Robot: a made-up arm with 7 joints.
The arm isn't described. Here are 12 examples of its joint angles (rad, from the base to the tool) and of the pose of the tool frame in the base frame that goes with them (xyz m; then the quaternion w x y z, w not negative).
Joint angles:
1: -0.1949 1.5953 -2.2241 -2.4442 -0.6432 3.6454 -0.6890
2: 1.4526 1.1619 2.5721 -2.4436 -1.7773 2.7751 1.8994
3: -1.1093 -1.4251 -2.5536 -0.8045 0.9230 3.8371 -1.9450
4: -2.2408 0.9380 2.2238 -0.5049 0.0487 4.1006 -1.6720
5: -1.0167 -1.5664 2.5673 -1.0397 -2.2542 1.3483 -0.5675
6: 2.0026 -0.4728 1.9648 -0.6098 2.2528 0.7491 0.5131
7: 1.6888 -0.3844 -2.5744 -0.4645 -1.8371 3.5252 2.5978
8: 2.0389 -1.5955 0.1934 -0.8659 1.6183 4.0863 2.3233
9: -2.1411 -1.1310 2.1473 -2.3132 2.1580 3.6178 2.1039
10: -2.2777 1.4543 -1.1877 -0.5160 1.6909 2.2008 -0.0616
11: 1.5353 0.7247 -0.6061 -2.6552 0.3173 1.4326 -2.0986
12: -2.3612 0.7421 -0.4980 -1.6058 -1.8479 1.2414 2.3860
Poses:
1: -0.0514 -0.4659 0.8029 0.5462 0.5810 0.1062 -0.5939
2: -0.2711 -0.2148 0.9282 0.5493 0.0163 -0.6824 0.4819
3: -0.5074 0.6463 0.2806 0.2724 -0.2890 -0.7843 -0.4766
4: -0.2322 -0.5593 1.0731 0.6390 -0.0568 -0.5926 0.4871
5: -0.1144 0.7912 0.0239 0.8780 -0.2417 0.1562 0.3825
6: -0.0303 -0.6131 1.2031 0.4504 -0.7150 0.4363 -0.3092
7: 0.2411 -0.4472 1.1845 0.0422 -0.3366 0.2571 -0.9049
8: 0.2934 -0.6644 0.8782 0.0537 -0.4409 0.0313 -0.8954
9: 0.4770 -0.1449 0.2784 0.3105 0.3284 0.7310 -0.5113
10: -0.8061 -0.4832 0.5187 0.2199 0.1211 -0.9277 0.2764
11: 0.2820 0.1771 0.0957 0.3705 -0.2576 -0.6057 0.6553
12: -0.7795 -0.2624 0.3790 0.7878 -0.2695 -0.2961 -0.4680
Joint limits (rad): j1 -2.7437..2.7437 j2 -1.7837..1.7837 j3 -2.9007..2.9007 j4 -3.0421..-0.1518 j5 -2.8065..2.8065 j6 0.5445..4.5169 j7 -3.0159..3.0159
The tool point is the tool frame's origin. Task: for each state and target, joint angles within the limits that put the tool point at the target. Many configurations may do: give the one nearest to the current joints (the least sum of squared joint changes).
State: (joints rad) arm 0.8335 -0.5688 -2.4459 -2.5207 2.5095 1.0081 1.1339
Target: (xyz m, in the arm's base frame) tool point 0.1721 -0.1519 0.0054
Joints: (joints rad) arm 1.0645 -1.1605 -2.7294 -2.6536 2.5279 1.0793 1.1339
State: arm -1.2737 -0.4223 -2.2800 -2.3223 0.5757 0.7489 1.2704
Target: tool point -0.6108 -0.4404 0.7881
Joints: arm -0.5337 -0.3877 -1.8395 -1.5938 0.6427 1.0185 1.2704
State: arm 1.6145 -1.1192 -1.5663 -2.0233 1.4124 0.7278 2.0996
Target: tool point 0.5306 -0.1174 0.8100
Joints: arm 1.2867 -1.3462 -1.1301 -2.2454 1.3760 0.5878 2.0996
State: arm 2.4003 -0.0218 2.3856 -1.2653 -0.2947 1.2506 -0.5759
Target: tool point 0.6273 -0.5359 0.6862
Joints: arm 2.7437 -0.3900 2.7834 -1.4564 -0.2810 1.2474 -0.5759
